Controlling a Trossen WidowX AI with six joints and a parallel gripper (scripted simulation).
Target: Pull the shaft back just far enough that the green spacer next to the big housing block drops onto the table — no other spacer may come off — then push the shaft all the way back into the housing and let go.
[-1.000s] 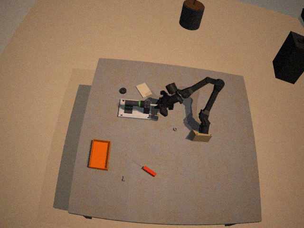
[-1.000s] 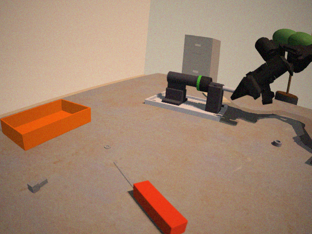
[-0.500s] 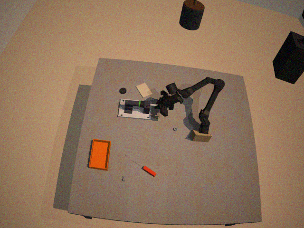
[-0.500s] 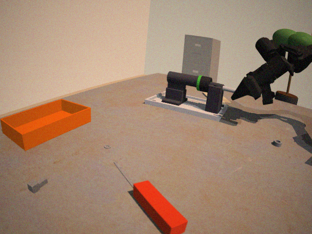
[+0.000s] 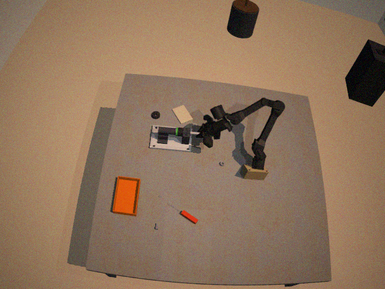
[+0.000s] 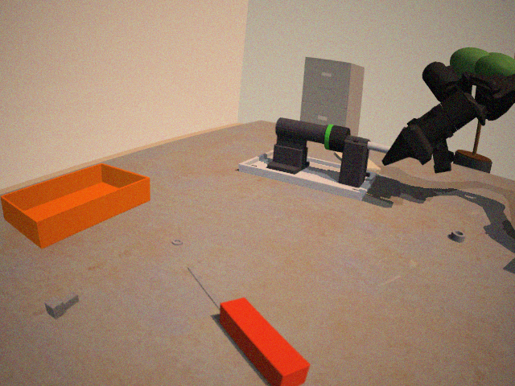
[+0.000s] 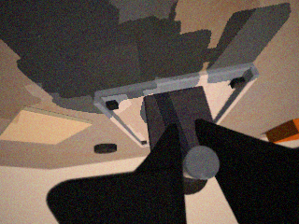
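Right now the grey shaft is 40 mm ahead of my gripper tip, 20 mm above it and 10 mm to the left of it. Also, from my gripper tip: beige card: 170 mm to the right, 110 mm ahead, 50 mm below; dark sleeve: 80 mm ahead, 20 mm above, 10 mm to the left; green spacer: 110 mm ahead, 20 mm to the left, 20 mm above.
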